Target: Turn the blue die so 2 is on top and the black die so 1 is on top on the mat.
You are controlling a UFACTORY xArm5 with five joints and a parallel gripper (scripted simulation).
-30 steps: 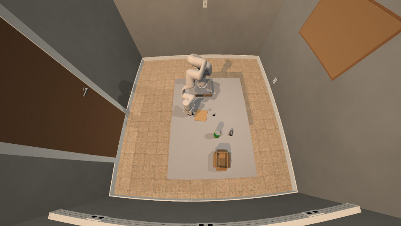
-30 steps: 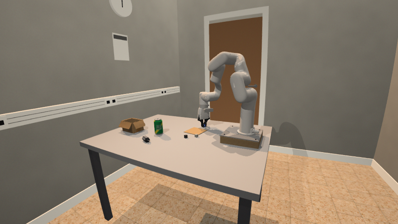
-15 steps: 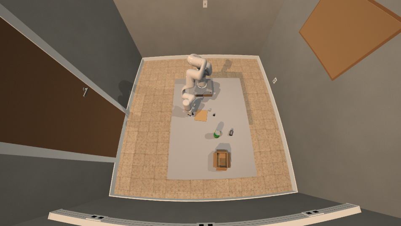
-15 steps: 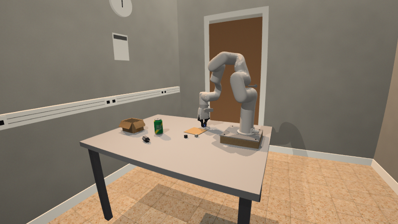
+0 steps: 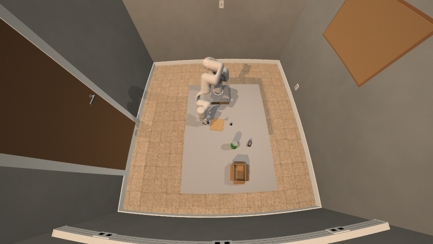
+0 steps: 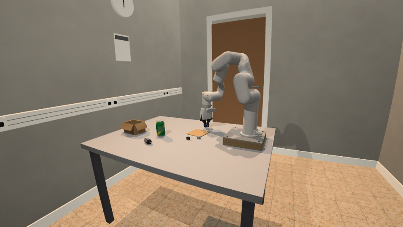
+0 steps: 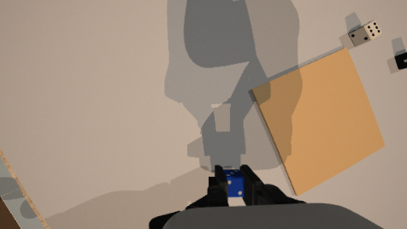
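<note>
My hand is 140 mm to the right of the mat, 30 mm above it and 10 mm past it. Round my hand: white die (230 mm to the left, 90 mm behind, 20 mm below); then blue die (10 mm below); then black die (290 mm to the left, 40 mm behind, 20 mm below).
</note>
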